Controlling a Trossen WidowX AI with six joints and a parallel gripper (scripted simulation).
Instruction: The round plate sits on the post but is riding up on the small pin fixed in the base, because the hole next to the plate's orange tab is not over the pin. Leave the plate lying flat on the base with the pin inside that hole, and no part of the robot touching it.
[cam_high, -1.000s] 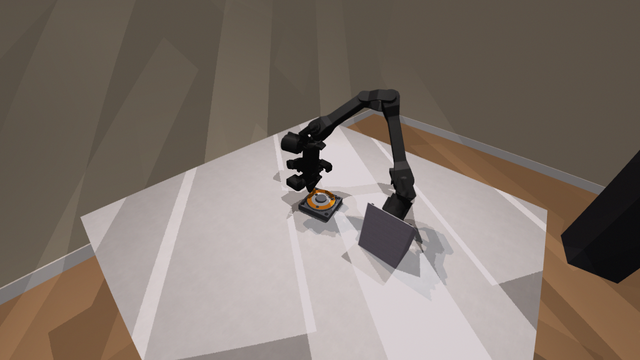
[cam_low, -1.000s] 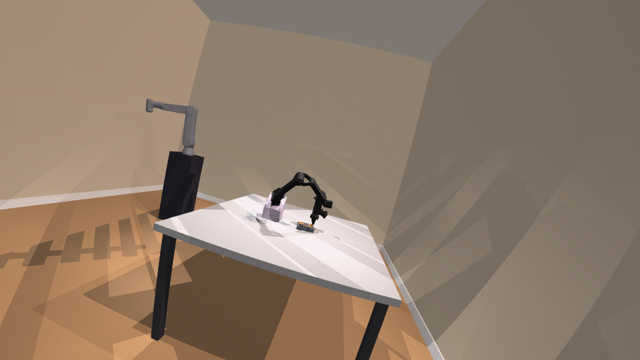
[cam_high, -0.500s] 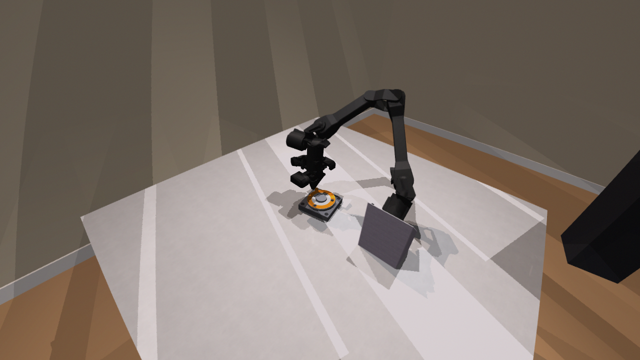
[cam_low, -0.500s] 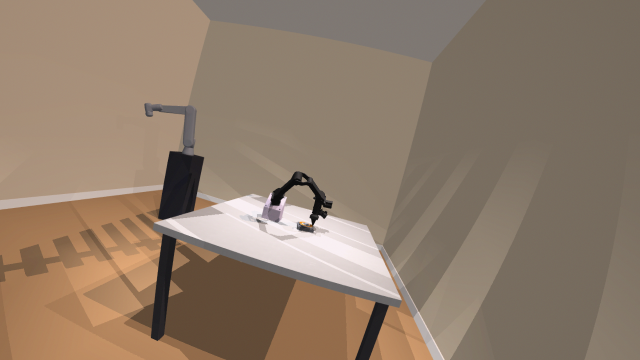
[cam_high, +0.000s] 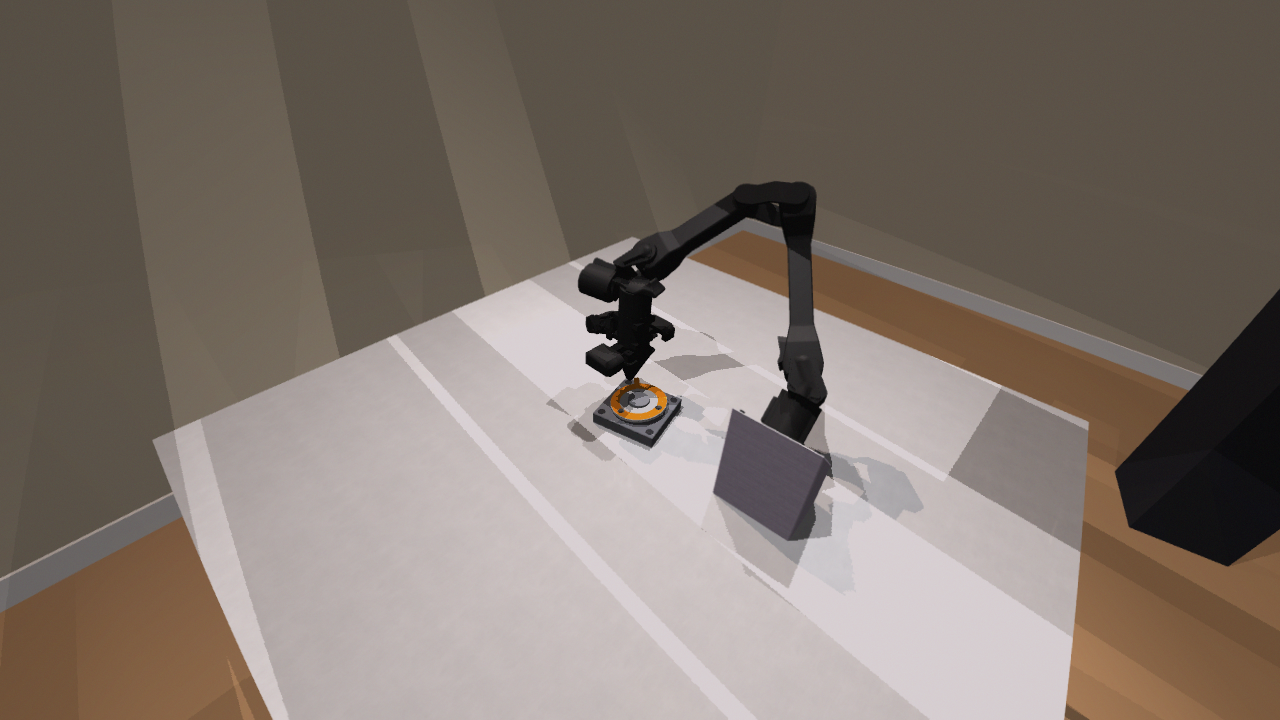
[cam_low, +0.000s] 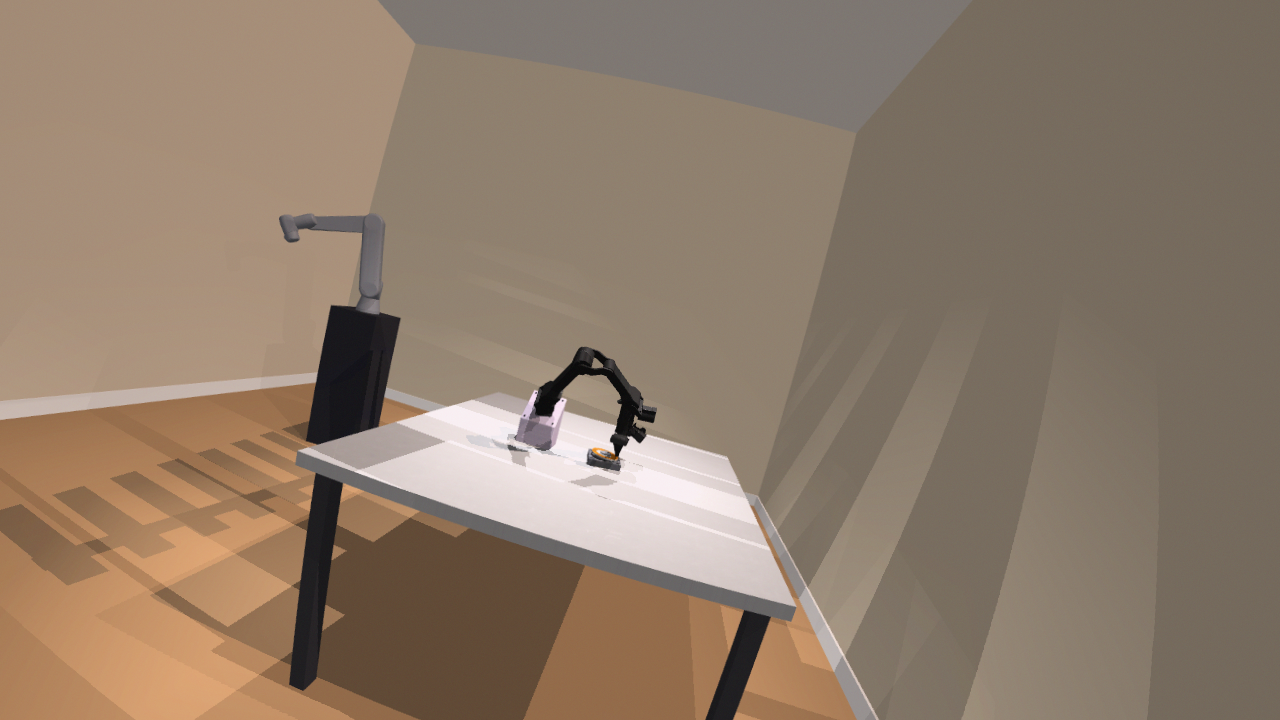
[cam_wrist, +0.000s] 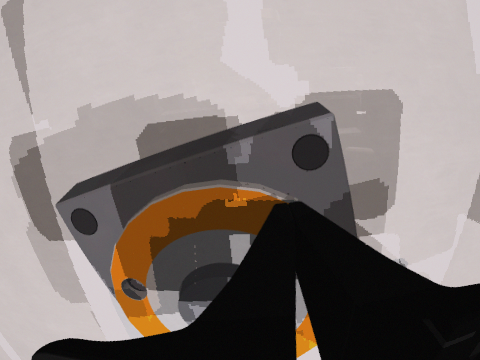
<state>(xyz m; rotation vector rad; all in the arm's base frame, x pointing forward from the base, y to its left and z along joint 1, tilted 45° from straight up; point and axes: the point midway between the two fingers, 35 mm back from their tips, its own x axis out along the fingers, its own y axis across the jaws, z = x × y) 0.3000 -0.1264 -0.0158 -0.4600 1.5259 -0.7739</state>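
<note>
Right now the round plate is 3 cm behind my gripper tip, 2 cm to the left of it and 1 cm below it. From my gripper tip the other things lie so: square dark grey base 4 cm behind, 3 cm to the left, 2 cm below.
</note>
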